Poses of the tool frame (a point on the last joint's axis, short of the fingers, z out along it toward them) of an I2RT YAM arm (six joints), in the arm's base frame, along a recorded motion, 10 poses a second.
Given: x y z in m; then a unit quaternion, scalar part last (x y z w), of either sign.
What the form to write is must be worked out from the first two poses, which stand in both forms.
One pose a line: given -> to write
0.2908 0.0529 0.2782 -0.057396 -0.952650 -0.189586 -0.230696 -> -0.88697 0.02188 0.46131 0.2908; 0.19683 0.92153 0.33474 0.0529; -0.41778 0.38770 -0.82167 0.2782; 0 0 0 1
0.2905 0.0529 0.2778 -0.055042 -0.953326 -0.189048 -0.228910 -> -0.88914 0.01840 0.45726 0.2905; 0.19150 0.92246 0.33525 0.0529; -0.41564 0.38565 -0.82372 0.2778; 0 0 0 1
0.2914 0.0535 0.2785 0.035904 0.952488 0.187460 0.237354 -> -0.88475 -0.02059 0.46561 0.2914; 0.15738 0.92714 0.34006 0.0535; -0.43869 0.37415 -0.81704 0.2785; 0 0 0 1
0.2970 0.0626 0.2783 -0.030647 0.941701 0.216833 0.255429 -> -0.86763 -0.16849 0.46778 0.2970; 0.05305 0.90409 0.42404 0.0626; -0.49437 0.39273 -0.77548 0.2783; 0 0 0 1
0.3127 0.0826 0.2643 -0.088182 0.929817 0.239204 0.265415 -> -0.84356 -0.29096 0.45139 0.3127; -0.03701 0.87001 0.49164 0.0826; -0.53576 0.39802 -0.74467 0.2643; 0 0 0 1
